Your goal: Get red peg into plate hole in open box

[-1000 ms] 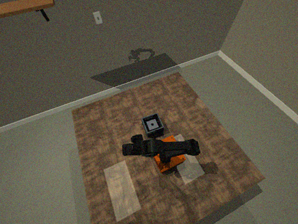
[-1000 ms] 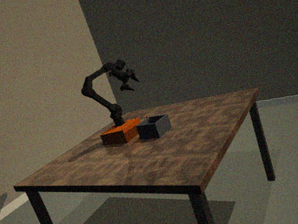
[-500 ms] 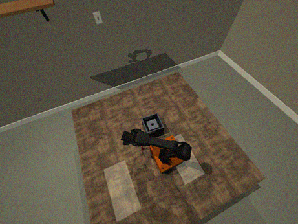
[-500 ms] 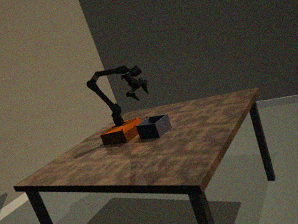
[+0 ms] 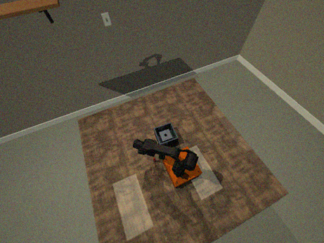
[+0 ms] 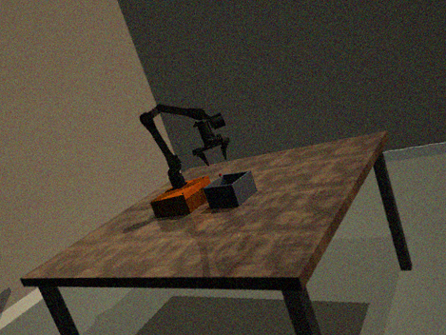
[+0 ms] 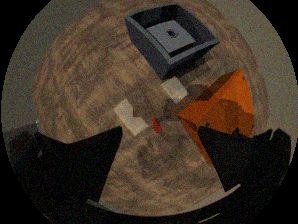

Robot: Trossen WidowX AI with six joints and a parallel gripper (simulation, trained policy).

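Right now my gripper tip is 10 mm past the red peg, 10 mm to the right of it and 100 mm above it. From my gripper tip the other things lie so: grey plate 140 mm ahead, 150 mm to the right, 90 mm below; then grey box 140 mm ahead, 150 mm to the right, 110 mm below.
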